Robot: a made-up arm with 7 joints.
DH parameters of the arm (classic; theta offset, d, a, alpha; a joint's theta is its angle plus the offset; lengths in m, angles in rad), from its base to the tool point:
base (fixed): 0 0 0 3.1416
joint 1: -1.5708 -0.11 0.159 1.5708
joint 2: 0 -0.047 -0.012 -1.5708
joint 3: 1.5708 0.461 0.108 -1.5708
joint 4: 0 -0.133 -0.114 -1.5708
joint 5: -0.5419 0 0.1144 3.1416
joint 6: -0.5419 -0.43 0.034 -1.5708
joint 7: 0 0.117 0.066 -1.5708
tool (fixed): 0 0.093 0 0
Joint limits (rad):
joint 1: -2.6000..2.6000
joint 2: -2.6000..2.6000
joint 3: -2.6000..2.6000
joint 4: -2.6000..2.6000
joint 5: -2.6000..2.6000
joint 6: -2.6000..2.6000
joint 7: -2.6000..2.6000
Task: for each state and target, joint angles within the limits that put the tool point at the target. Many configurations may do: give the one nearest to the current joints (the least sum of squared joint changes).
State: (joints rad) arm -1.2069 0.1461 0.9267 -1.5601 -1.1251 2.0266 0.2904
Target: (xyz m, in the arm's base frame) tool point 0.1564 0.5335 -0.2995
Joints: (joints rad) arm -1.6064 -0.3702 0.9606 -1.5519 -1.0989 2.0625 0.2922
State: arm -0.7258 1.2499 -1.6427 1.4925 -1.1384 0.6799 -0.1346
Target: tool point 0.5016 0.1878 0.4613
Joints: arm -1.3031 1.5229 -2.0024 1.3406 -1.0439 0.5726 -0.1449
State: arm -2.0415 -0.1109 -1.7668 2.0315 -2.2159 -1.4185 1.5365
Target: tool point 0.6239 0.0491 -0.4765
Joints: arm -1.6928 0.6064 -1.6567 1.8212 -2.3895 -1.3280 1.5021
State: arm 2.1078 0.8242 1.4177 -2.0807 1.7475 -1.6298 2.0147
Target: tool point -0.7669 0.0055 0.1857
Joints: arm 2.1751 0.9123 1.5569 -1.9262 1.7903 -1.6545 2.0524
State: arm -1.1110 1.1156 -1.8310 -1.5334 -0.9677 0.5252 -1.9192
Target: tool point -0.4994 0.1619 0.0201
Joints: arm -1.2239 0.0187 -1.8407 -1.3364 -1.3349 0.6492 -1.6708
